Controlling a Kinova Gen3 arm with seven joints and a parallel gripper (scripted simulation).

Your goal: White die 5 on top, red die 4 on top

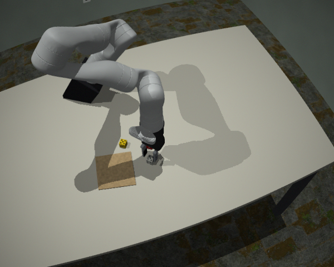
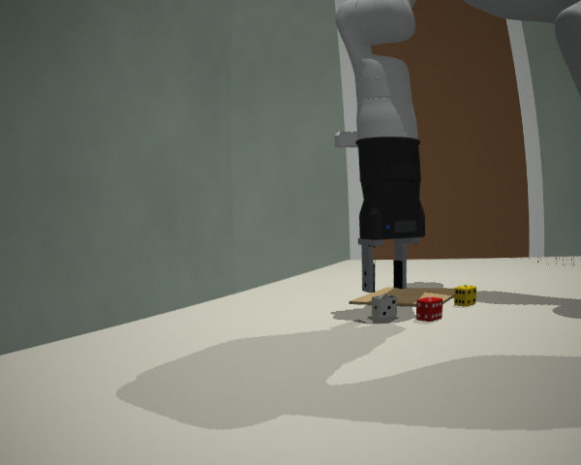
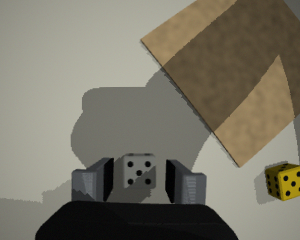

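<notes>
Right now the white die is 4 cm below my hand. From my hand the other things lie so: red die 6 cm behind, 2 cm to the left, 4 cm below; brown mat 14 cm to the right, 5 cm below; yellow die 10 cm behind, 8 cm to the right, 4 cm below.
</notes>
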